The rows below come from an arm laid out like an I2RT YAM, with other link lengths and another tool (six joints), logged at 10 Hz.
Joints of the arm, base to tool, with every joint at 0 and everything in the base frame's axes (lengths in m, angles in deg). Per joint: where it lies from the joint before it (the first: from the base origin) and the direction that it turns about. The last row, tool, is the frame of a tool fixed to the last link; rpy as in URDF.
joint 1: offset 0 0 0.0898 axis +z
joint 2: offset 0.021 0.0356 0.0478 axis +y
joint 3: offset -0.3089 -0.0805 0 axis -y
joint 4: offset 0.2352 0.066 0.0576 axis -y
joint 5: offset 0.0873 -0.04 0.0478 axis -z
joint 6: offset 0.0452 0 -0.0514 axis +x
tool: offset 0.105 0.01 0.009 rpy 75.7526 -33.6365 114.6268
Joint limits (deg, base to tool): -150..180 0..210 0..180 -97..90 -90..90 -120..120
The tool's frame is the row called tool.
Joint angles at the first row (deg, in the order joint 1, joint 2, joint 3, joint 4, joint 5, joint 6):
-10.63, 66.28, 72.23, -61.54, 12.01, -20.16
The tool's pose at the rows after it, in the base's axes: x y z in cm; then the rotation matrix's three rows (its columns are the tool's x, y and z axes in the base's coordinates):
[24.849 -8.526 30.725], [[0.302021 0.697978 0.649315], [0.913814 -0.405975 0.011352], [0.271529 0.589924 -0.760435]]
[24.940 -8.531 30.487], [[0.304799 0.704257 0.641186], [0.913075 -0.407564 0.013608], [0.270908 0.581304 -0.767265]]
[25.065 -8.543 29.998], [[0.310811 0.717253 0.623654], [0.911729 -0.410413 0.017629], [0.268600 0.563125 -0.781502]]
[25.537 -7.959 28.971], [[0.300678 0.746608 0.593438], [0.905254 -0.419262 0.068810], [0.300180 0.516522 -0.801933]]
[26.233 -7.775 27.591], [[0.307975 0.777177 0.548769], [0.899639 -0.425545 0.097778], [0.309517 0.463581 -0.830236]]
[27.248 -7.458 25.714], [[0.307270 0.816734 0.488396], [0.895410 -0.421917 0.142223], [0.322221 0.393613 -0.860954]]
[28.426 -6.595 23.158], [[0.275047 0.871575 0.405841], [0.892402 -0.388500 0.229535], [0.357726 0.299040 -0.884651]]
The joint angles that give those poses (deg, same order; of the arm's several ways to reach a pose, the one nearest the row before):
-10.63, 66.35, 72.23, -61.52, 12.01, -20.16
-10.63, 66.83, 72.23, -61.67, 11.97, -20.14
-10.63, 67.75, 72.21, -62.06, 11.92, -20.12
-10.70, 69.71, 72.20, -62.68, 9.28, -20.12
-10.70, 72.71, 72.21, -63.00, 8.10, -20.14
-10.68, 76.86, 72.21, -62.98, 6.26, -20.84
-10.68, 82.06, 71.83, -62.44, 2.28, -23.46

